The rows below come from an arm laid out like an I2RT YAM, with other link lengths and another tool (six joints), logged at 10 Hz.
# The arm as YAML. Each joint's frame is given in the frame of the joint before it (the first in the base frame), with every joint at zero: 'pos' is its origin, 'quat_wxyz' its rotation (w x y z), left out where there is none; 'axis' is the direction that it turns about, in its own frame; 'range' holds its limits. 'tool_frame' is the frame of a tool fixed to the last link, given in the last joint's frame.
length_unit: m
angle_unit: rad
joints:
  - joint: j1
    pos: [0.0, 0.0, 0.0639]
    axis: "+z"
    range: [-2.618, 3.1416]
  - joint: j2
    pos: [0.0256, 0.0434, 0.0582]
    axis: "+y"
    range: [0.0, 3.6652]
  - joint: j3
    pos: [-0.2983, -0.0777, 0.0]
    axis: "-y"
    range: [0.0, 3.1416]
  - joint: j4
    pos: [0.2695, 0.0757, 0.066]
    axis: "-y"
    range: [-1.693, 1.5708]
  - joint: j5
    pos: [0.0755, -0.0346, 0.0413]
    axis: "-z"
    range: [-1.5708, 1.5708]
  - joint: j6
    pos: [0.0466, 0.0, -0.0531]
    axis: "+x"
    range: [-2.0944, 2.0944]
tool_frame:
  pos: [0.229, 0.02, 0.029]
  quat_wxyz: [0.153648, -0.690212, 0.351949, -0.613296]
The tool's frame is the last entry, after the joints.
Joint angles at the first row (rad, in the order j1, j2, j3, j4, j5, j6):
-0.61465, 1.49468, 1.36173, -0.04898, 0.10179, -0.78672
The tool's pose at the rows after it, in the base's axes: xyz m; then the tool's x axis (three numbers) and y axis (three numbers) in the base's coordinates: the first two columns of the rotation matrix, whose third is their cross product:
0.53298, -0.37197, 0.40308, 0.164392, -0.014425, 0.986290, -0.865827, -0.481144, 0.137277
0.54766, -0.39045, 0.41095, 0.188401, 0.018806, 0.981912, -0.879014, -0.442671, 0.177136
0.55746, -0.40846, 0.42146, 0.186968, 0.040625, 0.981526, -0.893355, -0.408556, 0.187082
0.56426, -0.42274, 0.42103, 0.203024, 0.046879, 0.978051, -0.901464, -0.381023, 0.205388
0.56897, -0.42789, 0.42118, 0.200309, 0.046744, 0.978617, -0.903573, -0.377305, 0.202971
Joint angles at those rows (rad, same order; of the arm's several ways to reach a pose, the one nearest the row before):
-0.59910, 1.57084, 1.45826, -0.01803, 0.17423, -0.82214
-0.58756, 1.65121, 1.56193, -0.03063, 0.22809, -0.86362
-0.58756, 1.71589, 1.64630, -0.02783, 0.26296, -0.88285
-0.58754, 1.76862, 1.71087, -0.04120, 0.29270, -0.89898
-0.58896, 1.79251, 1.73742, -0.04142, 0.29513, -0.89759

